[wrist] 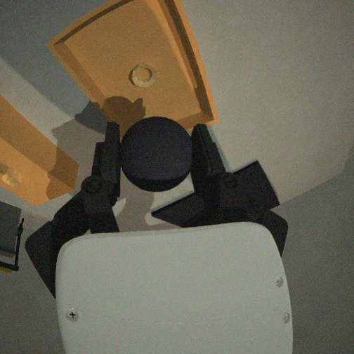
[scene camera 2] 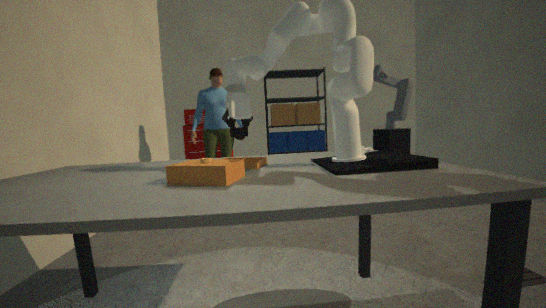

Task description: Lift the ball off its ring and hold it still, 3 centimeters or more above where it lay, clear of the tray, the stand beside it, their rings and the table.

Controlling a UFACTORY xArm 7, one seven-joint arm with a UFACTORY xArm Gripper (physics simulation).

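Places are measured from the arm's base along level axes (x up, y ahead, z left), in metres.
Pixels of known places: gripper, between the fingertips: (scene camera 2: 239, 136); arm's base, origin of its link: (scene camera 2: 348, 159).
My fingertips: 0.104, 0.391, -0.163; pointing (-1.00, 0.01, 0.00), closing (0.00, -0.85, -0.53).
Observation:
Ahead of a thing's pixels: the offset from my fingertips to its top centre, as dx, dy, dz. "spot": to the spot under its first point. Level surfaces: height alone.
My gripper (scene camera 2: 241, 136) (wrist: 155, 137) is shut on the dark ball {+0.037, -0.002, +0.003} (scene camera 2: 241, 130) (wrist: 156, 154), with one finger against each side. In the scene view they hang in the air, with a visible gap above the orange tray {-0.091, +0.004, +0.005} (scene camera 2: 259, 162) (wrist: 110, 52), which is partly hidden behind the orange stand (scene camera 2: 197, 175) (wrist: 35, 150). In the wrist view the tray's pale ring (wrist: 134, 76) lies bare on its floor, ahead of the ball. The stand's ring {spot: -0.057, +0.121, +0.244} (scene camera 2: 206, 160) (wrist: 17, 176) is on its top, left of the gripper in the wrist view.
The grey table {dx -0.120} (scene camera 2: 300, 197) bears the stand, the tray and the black base plate (scene camera 2: 390, 164) of the arm at the right. Behind the table are a person (scene camera 2: 215, 107) in blue, a red cabinet (scene camera 2: 192, 142), a shelf rack (scene camera 2: 295, 74) and another robot arm (scene camera 2: 401, 100).

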